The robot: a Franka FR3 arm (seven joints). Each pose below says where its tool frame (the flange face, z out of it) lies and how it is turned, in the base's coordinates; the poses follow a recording.
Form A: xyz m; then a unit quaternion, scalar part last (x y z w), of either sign.
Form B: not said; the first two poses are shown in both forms.
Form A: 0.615, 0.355, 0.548, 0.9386, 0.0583, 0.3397, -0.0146
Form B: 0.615, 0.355, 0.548, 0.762, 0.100, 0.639, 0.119, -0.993, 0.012
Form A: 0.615, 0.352, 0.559, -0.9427, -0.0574, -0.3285, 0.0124
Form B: 0.615, 0.352, 0.559, 0.778, 0.100, 0.621, 0.116, -0.993, 0.014
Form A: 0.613, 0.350, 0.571, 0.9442, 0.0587, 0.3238, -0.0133
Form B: 0.613, 0.350, 0.571, 0.783, 0.102, 0.613, 0.119, -0.993, 0.013
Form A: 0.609, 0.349, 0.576, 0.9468, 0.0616, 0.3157, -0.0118
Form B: 0.609, 0.349, 0.576, 0.793, 0.109, 0.599, 0.124, -0.992, 0.017
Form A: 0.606, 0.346, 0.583, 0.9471, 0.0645, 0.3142, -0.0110
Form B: 0.606, 0.346, 0.583, 0.794, 0.115, 0.597, 0.129, -0.991, 0.020
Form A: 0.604, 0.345, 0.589, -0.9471, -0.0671, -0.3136, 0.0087
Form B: 0.604, 0.345, 0.589, 0.794, 0.122, 0.595, 0.133, -0.991, 0.026
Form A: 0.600, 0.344, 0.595, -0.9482, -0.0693, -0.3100, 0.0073
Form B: 0.600, 0.344, 0.595, 0.798, 0.127, 0.589, 0.136, -0.990, 0.029
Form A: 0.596, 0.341, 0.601, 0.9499, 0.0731, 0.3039, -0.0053
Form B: 0.596, 0.341, 0.601, 0.805, 0.136, 0.578, 0.142, -0.989, 0.034
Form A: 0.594, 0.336, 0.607, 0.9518, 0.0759, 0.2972, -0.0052
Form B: 0.594, 0.336, 0.607, 0.812, 0.141, 0.567, 0.148, -0.988, 0.035
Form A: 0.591, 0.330, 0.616, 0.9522, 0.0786, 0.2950, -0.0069
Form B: 0.591, 0.330, 0.616, 0.814, 0.146, 0.563, 0.154, -0.988, 0.033
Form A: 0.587, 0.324, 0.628, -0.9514, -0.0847, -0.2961, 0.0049
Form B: 0.587, 0.324, 0.628, 0.810, 0.158, 0.564, 0.164, -0.986, 0.041
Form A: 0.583, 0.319, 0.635, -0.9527, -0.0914, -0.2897, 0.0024
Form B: 0.583, 0.319, 0.635, 0.815, 0.173, 0.552, 0.176, -0.983, 0.048
